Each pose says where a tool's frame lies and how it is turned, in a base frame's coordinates. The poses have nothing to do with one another.
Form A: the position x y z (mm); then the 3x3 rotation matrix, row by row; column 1 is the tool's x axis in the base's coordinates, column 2 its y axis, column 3 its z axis. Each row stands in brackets.
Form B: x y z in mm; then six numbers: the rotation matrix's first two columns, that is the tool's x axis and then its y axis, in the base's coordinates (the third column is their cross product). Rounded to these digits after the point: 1 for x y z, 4 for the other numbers.
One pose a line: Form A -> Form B
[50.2 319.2 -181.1], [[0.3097 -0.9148 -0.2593], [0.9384 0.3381 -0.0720], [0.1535 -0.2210 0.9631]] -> 50.2 319.2 -181.1 0.3097 0.9384 0.1535 -0.9148 0.3381 -0.2210
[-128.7 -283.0 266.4], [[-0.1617 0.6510 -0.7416], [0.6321 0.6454 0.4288], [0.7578 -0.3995 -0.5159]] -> -128.7 -283.0 266.4 -0.1617 0.6321 0.7578 0.6510 0.6454 -0.3995
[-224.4 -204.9 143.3], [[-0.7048 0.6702 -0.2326], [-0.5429 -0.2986 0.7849], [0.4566 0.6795 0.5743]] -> -224.4 -204.9 143.3 -0.7048 -0.5429 0.4566 0.6702 -0.2986 0.6795
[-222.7 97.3 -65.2], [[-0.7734 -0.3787 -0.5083], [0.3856 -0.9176 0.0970], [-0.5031 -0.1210 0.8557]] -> -222.7 97.3 -65.2 -0.7734 0.3856 -0.5031 -0.3787 -0.9176 -0.1210
